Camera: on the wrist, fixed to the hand. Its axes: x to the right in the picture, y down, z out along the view.
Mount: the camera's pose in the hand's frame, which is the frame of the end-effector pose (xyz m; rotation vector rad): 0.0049 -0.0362 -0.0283 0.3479 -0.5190 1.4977
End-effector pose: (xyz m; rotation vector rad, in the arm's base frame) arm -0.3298 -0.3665 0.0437 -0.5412 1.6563 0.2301
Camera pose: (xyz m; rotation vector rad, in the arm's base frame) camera -0.3379 -0.4117 0.0493 1.0415 1.2309 1.0266
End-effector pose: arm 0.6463 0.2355 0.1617 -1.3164 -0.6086 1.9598
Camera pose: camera 0.6815 0.2630 0.1735 0.7574 -0.5883 -2.4702
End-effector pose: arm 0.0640 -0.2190 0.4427 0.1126 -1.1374 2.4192
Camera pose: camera 0.0789 -0.1761 0.4511 0.0208 0.5460 -1.9439
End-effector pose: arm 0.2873 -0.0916 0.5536 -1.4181 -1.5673 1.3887
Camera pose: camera 0.3006 -0.0742 0.5943 1.6669 0.1050 -2.1790
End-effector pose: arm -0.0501 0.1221 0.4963 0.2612 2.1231 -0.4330
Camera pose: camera -0.0868 0.1004 0.5142 1.5680 0.8942 0.0663
